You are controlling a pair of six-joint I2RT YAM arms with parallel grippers.
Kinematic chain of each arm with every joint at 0, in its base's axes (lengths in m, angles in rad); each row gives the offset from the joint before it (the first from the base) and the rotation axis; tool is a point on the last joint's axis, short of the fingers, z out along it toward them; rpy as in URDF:
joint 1: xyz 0 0 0.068 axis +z
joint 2: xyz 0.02 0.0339 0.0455 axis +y
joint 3: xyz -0.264 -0.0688 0 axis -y
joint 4: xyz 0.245 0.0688 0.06 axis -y
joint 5: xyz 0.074 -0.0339 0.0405 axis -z
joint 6: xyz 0.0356 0 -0.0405 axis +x
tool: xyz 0 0 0 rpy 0 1.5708 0
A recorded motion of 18 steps. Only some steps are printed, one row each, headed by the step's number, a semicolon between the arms.
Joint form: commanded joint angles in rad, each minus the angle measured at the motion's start. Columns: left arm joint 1, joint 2, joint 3, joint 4, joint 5, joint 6; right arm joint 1, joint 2, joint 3, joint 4, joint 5, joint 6.
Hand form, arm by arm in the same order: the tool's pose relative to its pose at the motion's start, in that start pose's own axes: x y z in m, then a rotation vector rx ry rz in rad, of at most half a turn. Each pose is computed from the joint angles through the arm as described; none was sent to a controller.
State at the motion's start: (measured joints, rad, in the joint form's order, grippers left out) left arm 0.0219 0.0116 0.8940 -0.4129 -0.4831 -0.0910; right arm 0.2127 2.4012 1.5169 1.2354 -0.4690 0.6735
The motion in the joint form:
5: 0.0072 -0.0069 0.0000 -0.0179 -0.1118 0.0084; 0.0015 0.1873 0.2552 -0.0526 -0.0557 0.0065
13: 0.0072 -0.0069 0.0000 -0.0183 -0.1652 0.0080; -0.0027 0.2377 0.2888 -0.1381 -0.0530 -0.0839
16: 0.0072 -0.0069 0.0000 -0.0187 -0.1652 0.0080; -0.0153 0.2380 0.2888 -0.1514 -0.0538 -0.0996
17: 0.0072 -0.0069 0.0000 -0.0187 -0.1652 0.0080; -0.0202 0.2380 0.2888 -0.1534 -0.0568 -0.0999
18: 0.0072 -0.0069 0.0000 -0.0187 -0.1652 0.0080; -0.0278 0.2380 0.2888 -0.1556 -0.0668 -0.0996
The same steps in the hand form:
5: 0.0009 0.0047 -0.0022 -0.1185 -0.0025 0.0168; 0.0217 -0.0302 0.0256 -0.0531 0.0251 -0.0003
13: 0.0007 0.0066 -0.0024 -0.1717 -0.0070 0.0168; 0.0413 -0.0479 0.0233 0.0047 0.0918 -0.0432
16: 0.0008 0.0066 -0.0024 -0.1717 -0.0067 0.0170; 0.0386 -0.0538 0.0201 0.0212 0.0964 -0.0556
17: 0.0008 0.0066 -0.0024 -0.1717 -0.0067 0.0170; 0.0373 -0.0558 0.0189 0.0239 0.0974 -0.0561
18: 0.0008 0.0066 -0.0024 -0.1717 -0.0067 0.0170; 0.0354 -0.0586 0.0169 0.0233 0.1012 -0.0562

